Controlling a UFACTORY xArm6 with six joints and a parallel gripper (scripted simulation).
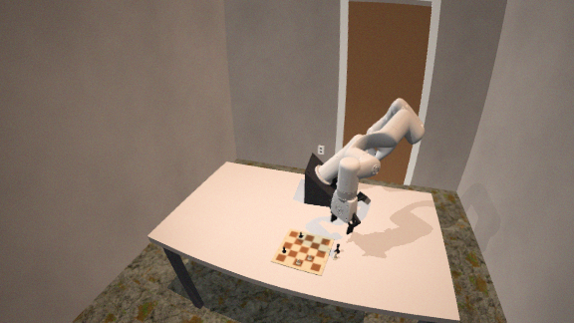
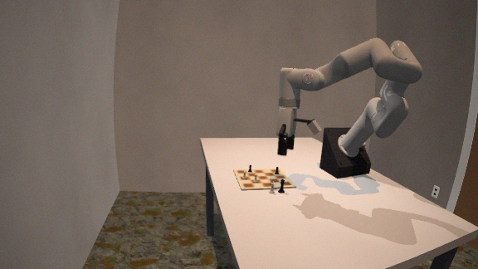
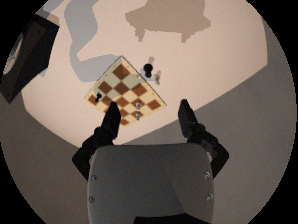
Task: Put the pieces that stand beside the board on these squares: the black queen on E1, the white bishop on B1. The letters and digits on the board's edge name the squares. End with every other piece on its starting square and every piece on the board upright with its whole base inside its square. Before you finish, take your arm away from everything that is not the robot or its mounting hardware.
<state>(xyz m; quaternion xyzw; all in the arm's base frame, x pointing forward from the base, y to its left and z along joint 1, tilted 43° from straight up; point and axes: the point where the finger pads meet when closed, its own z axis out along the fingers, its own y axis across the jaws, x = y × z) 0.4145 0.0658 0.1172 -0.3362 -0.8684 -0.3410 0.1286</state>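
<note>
My gripper is now 140 mm above the black queen. Round my hand: chessboard (160 mm below, 140 mm to the right, 20 mm ahead); then white bishop (140 mm below, 40 mm ahead).
</note>
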